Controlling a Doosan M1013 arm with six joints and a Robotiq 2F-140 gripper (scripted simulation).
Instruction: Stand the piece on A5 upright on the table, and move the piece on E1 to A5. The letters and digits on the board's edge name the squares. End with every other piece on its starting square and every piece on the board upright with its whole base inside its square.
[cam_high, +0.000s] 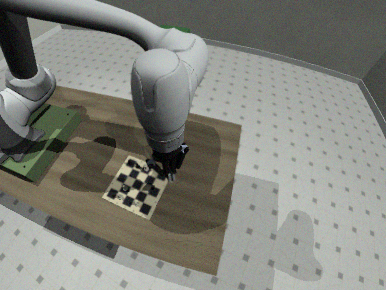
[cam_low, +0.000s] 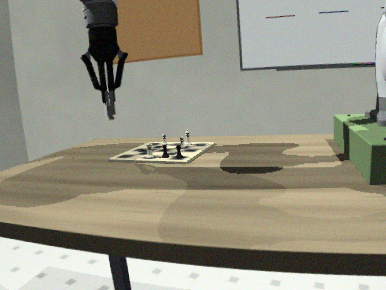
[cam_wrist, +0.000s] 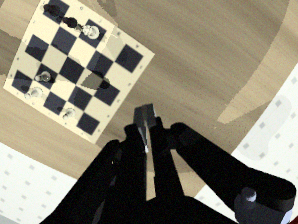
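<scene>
Now: the small chessboard 140 mm behind my hand, 30 mm to the right of it and 140 mm below it.
</scene>
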